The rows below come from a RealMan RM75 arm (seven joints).
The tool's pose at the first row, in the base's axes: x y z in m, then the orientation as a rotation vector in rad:
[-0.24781, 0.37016, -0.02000, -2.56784, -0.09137, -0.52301]
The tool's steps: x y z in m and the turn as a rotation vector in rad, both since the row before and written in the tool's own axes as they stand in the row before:
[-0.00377, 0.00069, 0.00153, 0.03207, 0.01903, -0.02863]
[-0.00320, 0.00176, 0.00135, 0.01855, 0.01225, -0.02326]
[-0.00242, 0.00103, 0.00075, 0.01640, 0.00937, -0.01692]
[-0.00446, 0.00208, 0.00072, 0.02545, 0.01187, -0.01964]
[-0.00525, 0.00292, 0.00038, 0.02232, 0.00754, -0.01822]
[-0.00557, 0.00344, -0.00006, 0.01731, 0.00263, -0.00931]
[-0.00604, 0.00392, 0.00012, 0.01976, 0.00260, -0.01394]
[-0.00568, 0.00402, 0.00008, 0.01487, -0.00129, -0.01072]
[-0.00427, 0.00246, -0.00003, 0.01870, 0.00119, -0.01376]
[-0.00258, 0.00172, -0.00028, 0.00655, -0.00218, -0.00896]
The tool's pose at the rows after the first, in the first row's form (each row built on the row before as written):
[-0.25065, 0.37046, -0.02298, -2.53320, -0.12902, -0.55221]
[-0.25273, 0.36974, -0.02619, -2.51282, -0.15860, -0.57298]
[-0.25440, 0.36930, -0.02831, -2.49478, -0.18051, -0.58786]
[-0.25760, 0.36796, -0.03187, -2.46703, -0.20693, -0.60464]
[-0.26130, 0.36573, -0.03607, -2.44347, -0.23220, -0.61603]
[-0.26517, 0.36281, -0.04047, -2.42611, -0.24699, -0.61877]
[-0.26916, 0.35961, -0.04554, -2.40639, -0.26794, -0.62279]
[-0.27271, 0.35631, -0.05053, -2.39266, -0.28523, -0.62200]
[-0.27555, 0.35420, -0.05396, -2.37422, -0.30595, -0.62439]
[-0.27723, 0.35257, -0.05601, -2.36864, -0.31929, -0.62409]

